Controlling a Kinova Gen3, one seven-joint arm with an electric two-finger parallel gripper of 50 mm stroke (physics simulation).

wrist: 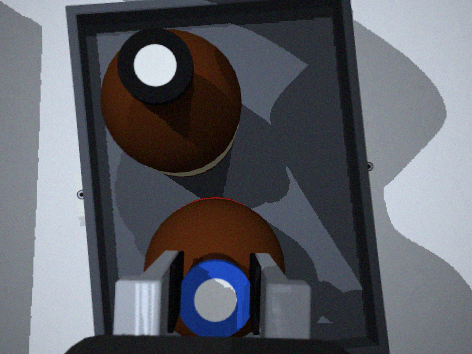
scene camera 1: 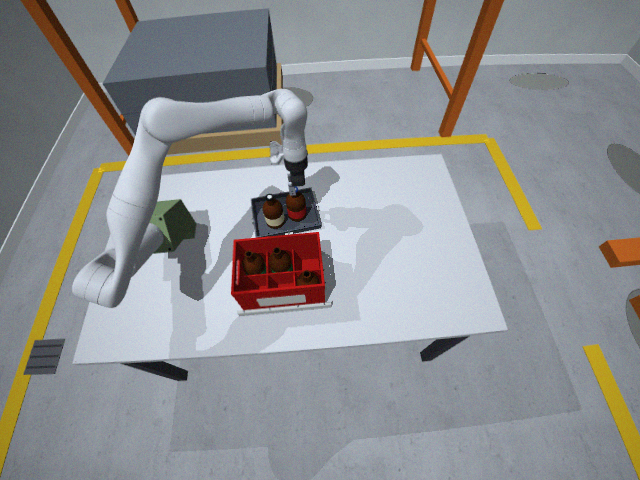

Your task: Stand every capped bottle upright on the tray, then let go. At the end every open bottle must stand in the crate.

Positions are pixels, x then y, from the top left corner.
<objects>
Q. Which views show the red crate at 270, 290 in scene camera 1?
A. Scene camera 1 only.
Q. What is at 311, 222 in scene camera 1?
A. A dark grey tray.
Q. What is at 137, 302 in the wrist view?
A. My gripper.
</objects>
